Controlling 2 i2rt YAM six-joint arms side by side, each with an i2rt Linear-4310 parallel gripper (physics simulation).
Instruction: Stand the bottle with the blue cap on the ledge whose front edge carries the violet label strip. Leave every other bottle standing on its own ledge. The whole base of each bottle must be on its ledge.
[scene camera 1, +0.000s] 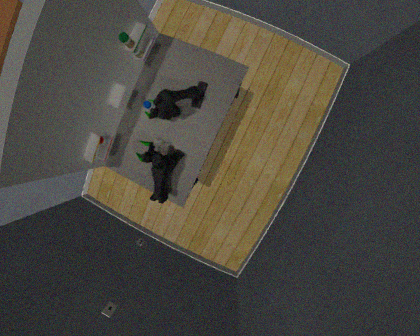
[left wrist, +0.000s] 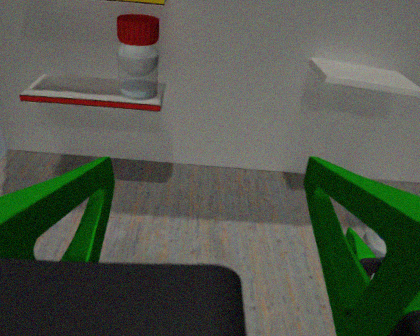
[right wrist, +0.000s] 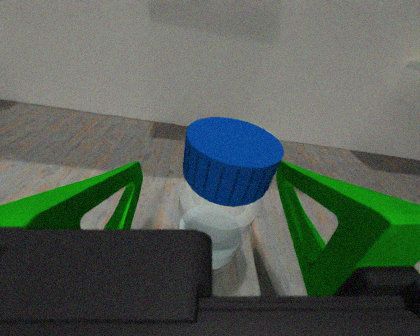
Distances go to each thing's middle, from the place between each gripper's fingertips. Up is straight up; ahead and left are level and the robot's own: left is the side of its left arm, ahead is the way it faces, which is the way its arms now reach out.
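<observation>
From my left hand, the blue-capped bottle (right wrist: 229, 164) is 130 mm ahead, 280 mm to the right and 220 mm below. The red-capped bottle (left wrist: 138, 57) is 70 mm to the left of that same left hand, 60 mm below it and 320 mm ahead of it.
Counting from my right hand, the red-capped bottle is 340 mm to the left, 180 mm ahead and 140 mm above. As for the blue-capped bottle, my right hand is 20 mm above it, 10 mm past it and 10 mm to the left of it.
</observation>
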